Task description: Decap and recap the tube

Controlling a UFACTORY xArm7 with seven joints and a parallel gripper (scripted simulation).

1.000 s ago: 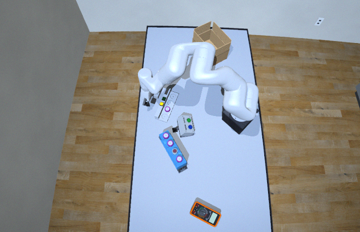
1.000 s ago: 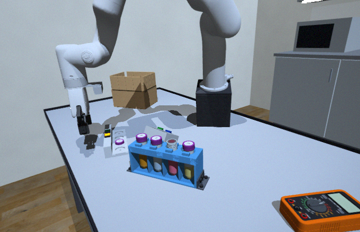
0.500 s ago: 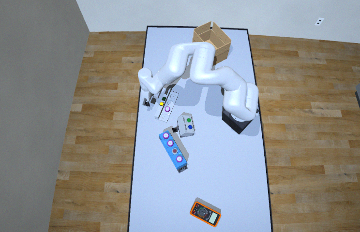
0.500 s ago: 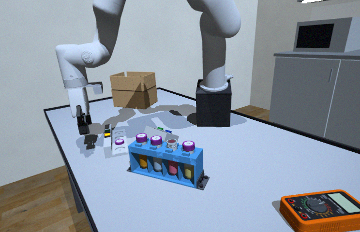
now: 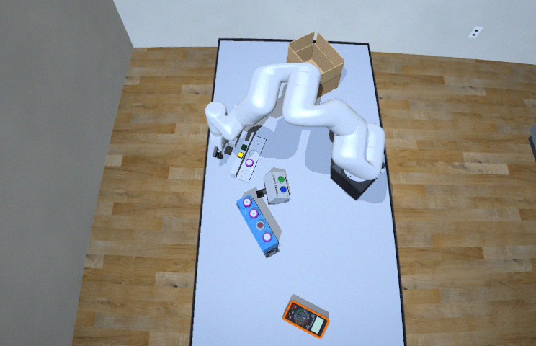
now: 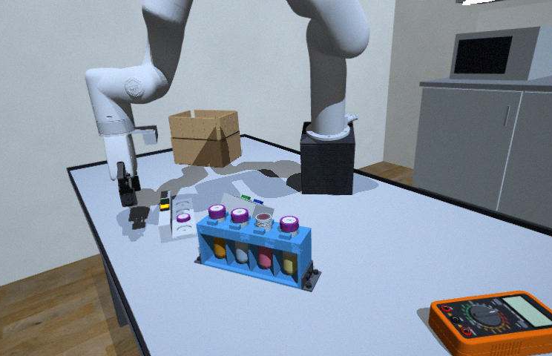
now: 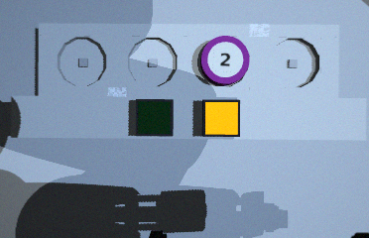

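The purple cap marked 2 lies 110 mm behind my hand, 10 mm to the left of it and 90 mm below it. Round my hand: key housing (250 mm behind, 100 mm to the left, 50 mm below); green ready key (260 mm behind, 80 mm to the left, 40 mm below); cap 4 (150 mm behind, 220 mm to the left, 10 mm above).
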